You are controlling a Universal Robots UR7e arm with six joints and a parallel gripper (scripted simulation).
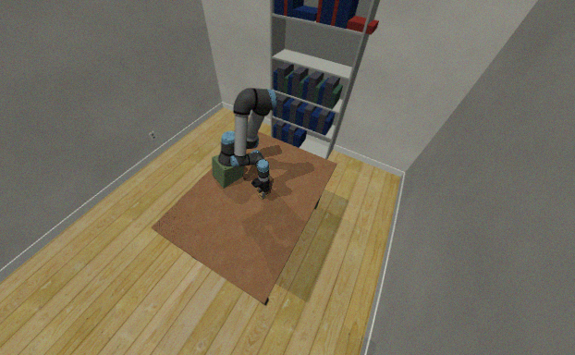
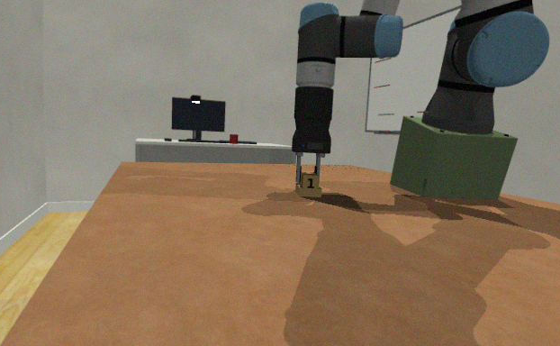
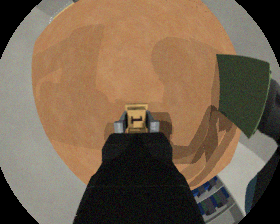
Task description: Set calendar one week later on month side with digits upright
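My gripper is now 3 cm above the wooden tray, 2 cm to the right of it and 1 cm short of it.
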